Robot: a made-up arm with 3 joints. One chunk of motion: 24 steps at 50 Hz.
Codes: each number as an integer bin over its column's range. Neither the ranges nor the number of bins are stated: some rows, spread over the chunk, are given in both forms.
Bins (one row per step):
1: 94 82 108 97 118 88
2: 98 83 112 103 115 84
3: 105 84 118 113 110 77
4: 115 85 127 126 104 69
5: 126 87 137 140 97 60
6: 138 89 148 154 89 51
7: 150 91 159 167 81 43
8: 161 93 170 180 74 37
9: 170 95 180 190 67 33
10: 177 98 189 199 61 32
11: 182 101 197 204 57 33
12: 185 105 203 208 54 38
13: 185 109 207 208 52 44
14: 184 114 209 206 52 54
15: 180 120 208 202 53 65
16: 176 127 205 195 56 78
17: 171 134 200 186 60 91
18: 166 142 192 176 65 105
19: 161 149 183 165 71 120
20: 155 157 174 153 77 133
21: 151 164 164 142 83 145
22: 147 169 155 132 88 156
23: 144 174 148 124 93 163
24: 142 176 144 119 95 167
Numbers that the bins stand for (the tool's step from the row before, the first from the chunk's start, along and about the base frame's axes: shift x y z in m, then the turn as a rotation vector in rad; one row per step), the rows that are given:
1: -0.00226 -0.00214 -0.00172 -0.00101 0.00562 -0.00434
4: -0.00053 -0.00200 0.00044 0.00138 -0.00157 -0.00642
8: 0.00326 -0.00162 0.00533 0.00582 -0.01698 -0.00994
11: 0.00499 -0.00125 0.00840 0.00780 -0.02572 -0.01038
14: 0.00515 -0.00064 0.00977 0.00796 -0.02829 -0.00807
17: 0.00408 0.00031 0.00875 0.00632 -0.02418 -0.00401
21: 0.00244 0.00172 0.00465 0.00269 -0.01236 0.00192
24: 0.00169 0.00228 0.00238 0.00080 -0.00620 0.00434
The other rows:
2: -0.00193 -0.00209 -0.00126 -0.00052 0.00408 -0.00478
3: -0.00135 -0.00205 -0.00058 0.00031 0.00151 -0.00555
5: 0.00038 -0.00191 0.00158 0.00253 -0.00517 -0.00741
6: 0.00136 -0.00181 0.00283 0.00368 -0.00928 -0.00840
7: 0.00235 -0.00172 0.00408 0.00475 -0.01339 -0.00928
9: 0.00400 -0.00153 0.00647 0.00665 -0.02058 -0.01038
10: 0.00458 -0.00139 0.00749 0.00739 -0.02366 -0.01049
12: 0.00524 -0.00106 0.00909 0.00813 -0.02726 -0.00983
13: 0.00524 -0.00087 0.00954 0.00813 -0.02829 -0.00917
15: 0.00482 -0.00035 0.00965 0.00764 -0.02777 -0.00686
16: 0.00449 -0.00002 0.00931 0.00706 -0.02623 -0.00544
18: 0.00367 0.00068 0.00784 0.00549 -0.02161 -0.00247
19: 0.00326 0.00101 0.00681 0.00459 -0.01853 -0.00082
20: 0.00276 0.00139 0.00579 0.00360 -0.01544 0.00060
22: 0.00211 0.00195 0.00363 0.00187 -0.00979 0.00313
23: 0.00186 0.00219 0.00283 0.00121 -0.00722 0.00390

